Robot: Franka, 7 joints.
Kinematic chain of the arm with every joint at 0, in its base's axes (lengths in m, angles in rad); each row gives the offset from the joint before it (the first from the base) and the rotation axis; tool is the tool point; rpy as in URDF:
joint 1: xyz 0 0 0.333 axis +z
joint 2: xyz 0 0 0 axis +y
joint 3: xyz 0 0 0.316 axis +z
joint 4: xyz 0.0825 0 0 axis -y
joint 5: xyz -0.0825 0 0.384 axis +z
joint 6: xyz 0 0 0 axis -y
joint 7: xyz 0.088 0 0 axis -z
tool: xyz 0 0 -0.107 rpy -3.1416 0 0
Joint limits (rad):
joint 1: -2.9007..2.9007
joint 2: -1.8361..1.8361
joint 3: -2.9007..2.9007
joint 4: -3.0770..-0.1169
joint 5: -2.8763..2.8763
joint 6: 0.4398..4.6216
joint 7: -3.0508..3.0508
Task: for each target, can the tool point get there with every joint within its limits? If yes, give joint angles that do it. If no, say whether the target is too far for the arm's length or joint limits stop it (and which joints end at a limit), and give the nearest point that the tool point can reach.
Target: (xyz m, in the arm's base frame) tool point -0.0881 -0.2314 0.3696
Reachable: yes | joints -0.7807 -0.8451 -1.5218 -2.6863 0.6419 0.9590 -0.5329
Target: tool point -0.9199 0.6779 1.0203
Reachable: no: too far | nearest point -0.5918 0.4361 0.7752 | short by 0.476 m
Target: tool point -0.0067 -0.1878 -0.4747
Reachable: no: joint limits stop it (at a limit: joint 2) | nearest point -0.0073 -0.2055 -0.3551 | short by 0.121 m
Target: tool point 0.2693 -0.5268 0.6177
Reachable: yes | joints 1.1699 -0.6534 -1.6390 -1.1798 -0.7903 1.0270 -1.3546
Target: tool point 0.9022 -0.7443 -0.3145
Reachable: no: too far | nearest point 0.5790 -0.4776 -0.0825 | short by 0.479 m
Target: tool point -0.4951 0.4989 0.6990
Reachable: yes | joints 1.7126 0.5757 1.0659 -1.0306 2.4185 2.8641 -2.0589
